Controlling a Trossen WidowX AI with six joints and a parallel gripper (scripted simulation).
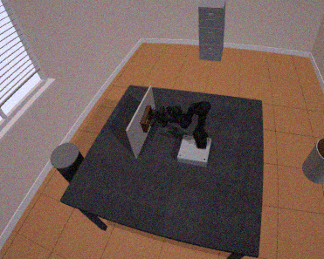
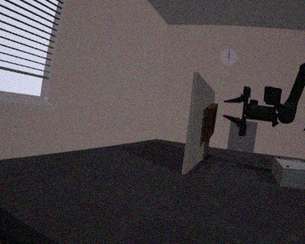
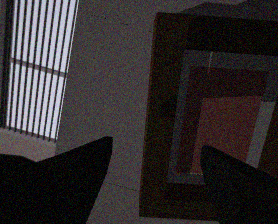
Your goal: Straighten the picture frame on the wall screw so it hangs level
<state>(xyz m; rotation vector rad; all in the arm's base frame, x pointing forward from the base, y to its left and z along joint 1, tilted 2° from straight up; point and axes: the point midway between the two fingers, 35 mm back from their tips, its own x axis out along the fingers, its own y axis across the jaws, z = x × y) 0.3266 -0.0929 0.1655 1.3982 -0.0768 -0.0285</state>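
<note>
Now: gripper tip 50 mm short of the picture frame, 10 mm to the left of it and 50 mm above it. From my gripper tip the other things lie so: upright wall panel 70 mm ahead, 70 mm below.
</note>
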